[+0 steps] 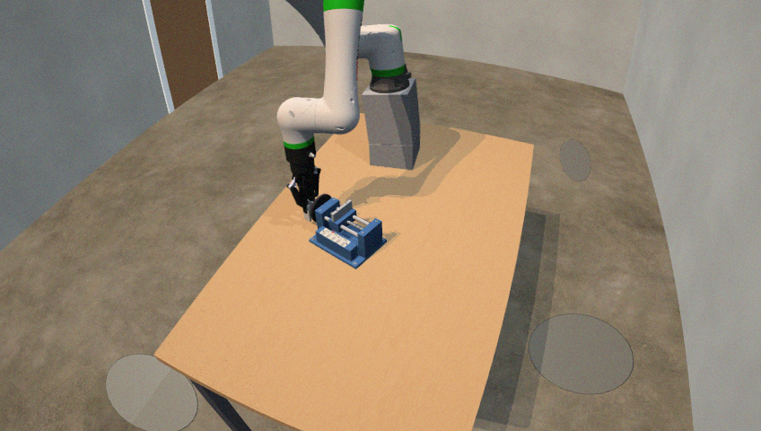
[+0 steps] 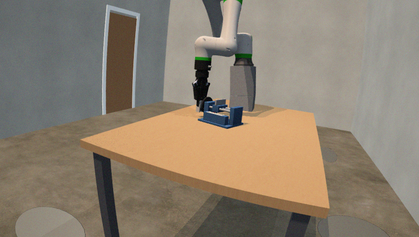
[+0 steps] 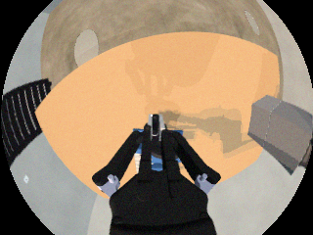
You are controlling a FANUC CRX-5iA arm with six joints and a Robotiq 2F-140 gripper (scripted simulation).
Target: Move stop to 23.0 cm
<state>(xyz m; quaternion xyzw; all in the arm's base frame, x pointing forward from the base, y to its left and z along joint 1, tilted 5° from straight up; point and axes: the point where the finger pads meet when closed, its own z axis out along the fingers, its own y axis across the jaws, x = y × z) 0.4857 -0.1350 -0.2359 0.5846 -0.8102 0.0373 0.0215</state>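
Right now the grey stop plate is 30 mm ahead of my hand, 120 mm to the left of it and 20 mm above it. The rest, counted from my hand: black handwheel 20 mm to the left, 10 mm below.
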